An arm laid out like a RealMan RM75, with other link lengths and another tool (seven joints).
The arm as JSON. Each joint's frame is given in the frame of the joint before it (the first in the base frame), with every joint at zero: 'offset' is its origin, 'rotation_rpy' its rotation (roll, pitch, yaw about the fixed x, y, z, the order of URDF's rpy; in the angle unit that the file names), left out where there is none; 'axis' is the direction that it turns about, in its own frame. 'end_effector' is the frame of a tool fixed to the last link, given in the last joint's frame.
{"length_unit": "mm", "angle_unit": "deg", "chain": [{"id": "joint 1", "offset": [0.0, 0.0, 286.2], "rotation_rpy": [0.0, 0.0, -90.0], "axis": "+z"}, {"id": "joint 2", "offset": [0.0, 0.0, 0.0], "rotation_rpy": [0.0, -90.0, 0.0], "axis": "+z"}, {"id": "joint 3", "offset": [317.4, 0.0, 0.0], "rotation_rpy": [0.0, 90.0, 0.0], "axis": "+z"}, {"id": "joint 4", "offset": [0.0, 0.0, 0.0], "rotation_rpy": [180.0, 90.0, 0.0], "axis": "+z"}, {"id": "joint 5", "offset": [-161.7, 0.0, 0.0], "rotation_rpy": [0.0, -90.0, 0.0], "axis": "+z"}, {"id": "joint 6", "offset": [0.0, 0.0, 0.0], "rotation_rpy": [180.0, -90.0, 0.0], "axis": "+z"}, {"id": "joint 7", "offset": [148.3, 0.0, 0.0], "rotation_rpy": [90.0, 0.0, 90.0], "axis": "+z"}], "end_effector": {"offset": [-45.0, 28.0, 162.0], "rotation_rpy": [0.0, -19.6, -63.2]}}
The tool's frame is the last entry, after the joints.
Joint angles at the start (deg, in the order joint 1, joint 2, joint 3, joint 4, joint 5, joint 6, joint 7):
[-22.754 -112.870 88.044 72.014 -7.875 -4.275 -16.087]
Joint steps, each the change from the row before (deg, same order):
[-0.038 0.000 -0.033 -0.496 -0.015 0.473 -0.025]
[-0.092 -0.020 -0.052 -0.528 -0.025 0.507 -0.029]
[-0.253 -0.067 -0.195 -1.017 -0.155 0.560 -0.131]
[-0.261 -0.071 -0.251 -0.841 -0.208 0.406 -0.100]
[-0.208 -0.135 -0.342 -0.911 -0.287 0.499 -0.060]
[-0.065 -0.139 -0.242 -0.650 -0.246 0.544 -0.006]
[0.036 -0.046 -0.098 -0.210 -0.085 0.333 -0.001]
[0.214 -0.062 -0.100 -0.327 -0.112 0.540 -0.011]
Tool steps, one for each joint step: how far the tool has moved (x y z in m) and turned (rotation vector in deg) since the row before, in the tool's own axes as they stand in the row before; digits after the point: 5 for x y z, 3 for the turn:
[0.00048 -0.00116 0.00018 -0.021 0.080 -0.048]
[0.00041 -0.00070 0.00049 -0.080 0.077 -0.062]
[0.00056 -0.00268 0.00115 0.089 0.119 -0.454]
[0.00081 -0.00195 0.00109 0.045 0.146 -0.487]
[0.00100 -0.00246 0.00079 0.028 0.237 -0.632]
[0.00064 -0.00154 0.00025 -0.098 0.215 -0.465]
[0.00059 -0.00020 -0.00023 -0.134 0.137 -0.135]
[0.00088 -0.00173 -0.00118 -0.083 0.232 -0.230]

